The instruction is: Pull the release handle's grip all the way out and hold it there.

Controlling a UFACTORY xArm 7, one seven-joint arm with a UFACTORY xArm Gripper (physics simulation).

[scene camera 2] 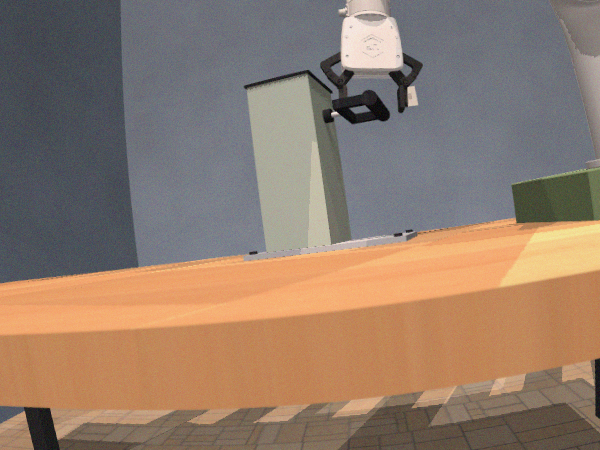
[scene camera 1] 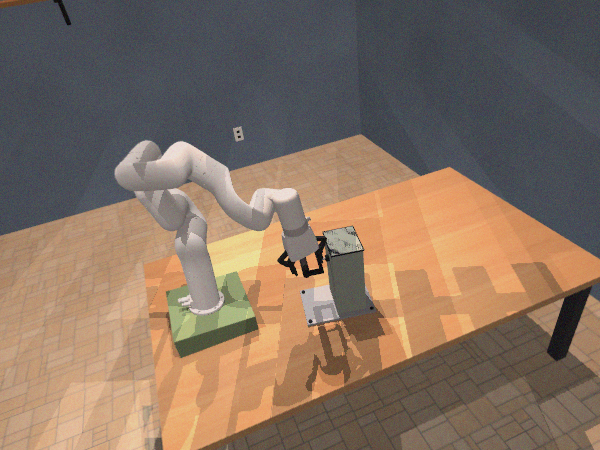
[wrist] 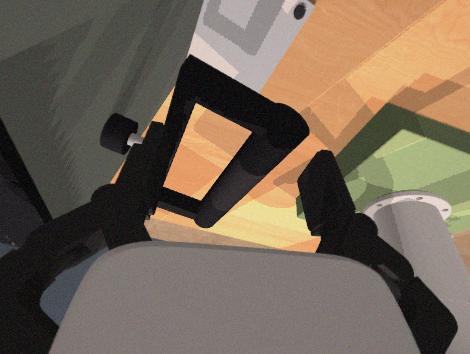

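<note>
The release handle's black grip (scene camera 1: 305,267) (scene camera 2: 377,106) (wrist: 255,160) is a round bar on a rectangular frame. A short length of pale rod (scene camera 2: 335,115) (wrist: 135,139) shows between the frame and a black collar (scene camera 2: 328,115) (wrist: 119,133) on the side of a grey-green pillar (scene camera 1: 347,280) (scene camera 2: 287,165) (wrist: 100,65). My gripper (scene camera 1: 308,273) (scene camera 2: 372,103) (wrist: 241,154) is open wide and holds nothing. In the wrist view one finger is at the frame's pillar side and hides part of the rod; the other is beyond the grip, with a gap to it.
The pillar stands on a pale base plate (scene camera 1: 314,297) (scene camera 2: 370,243) (wrist: 272,55) with dark bolts, on the wooden table (scene camera 1: 425,225) (scene camera 2: 300,360) (wrist: 350,30). The arm's green base block (scene camera 1: 215,340) (scene camera 2: 550,197) (wrist: 425,150) is on the side away from the pillar.
</note>
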